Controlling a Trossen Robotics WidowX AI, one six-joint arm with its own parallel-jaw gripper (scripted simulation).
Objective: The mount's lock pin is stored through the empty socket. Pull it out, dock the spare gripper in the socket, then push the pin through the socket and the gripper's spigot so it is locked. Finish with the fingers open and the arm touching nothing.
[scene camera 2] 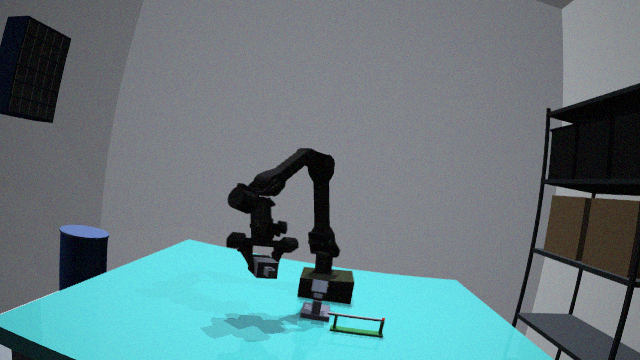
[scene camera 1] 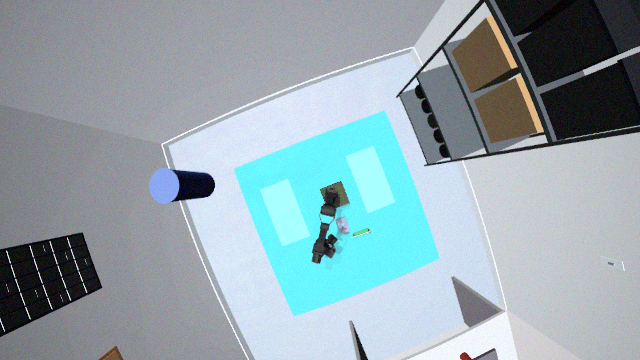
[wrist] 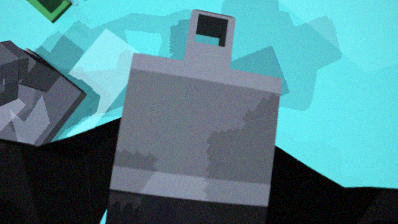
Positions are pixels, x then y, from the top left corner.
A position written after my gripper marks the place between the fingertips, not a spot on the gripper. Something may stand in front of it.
My gripper (scene camera 2: pixel 263 273) holds a spare gripper (wrist: pixel 194 134).
